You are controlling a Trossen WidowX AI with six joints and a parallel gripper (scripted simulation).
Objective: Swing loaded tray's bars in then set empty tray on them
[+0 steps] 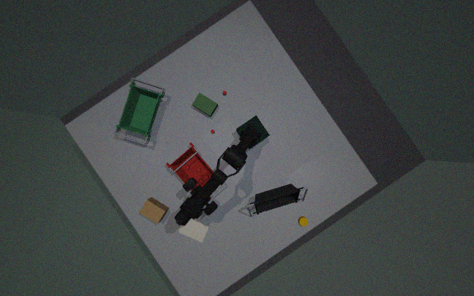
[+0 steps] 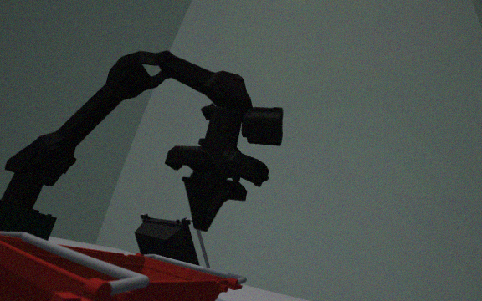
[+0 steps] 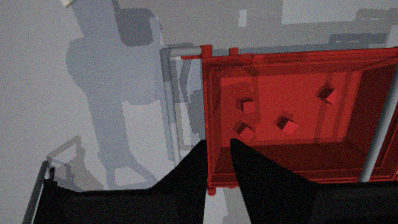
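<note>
The black tray lies 250 mm behind my gripper tip, 310 mm to the left of it and 50 mm below it. From my gripper tip the other things lie so: white slab: 210 mm ahead, 130 mm to the left, 120 mm below; then tan box: 290 mm ahead, 100 mm to the right, 90 mm below; then green block: 310 mm behind, 360 mm to the right, 100 mm below.
</note>
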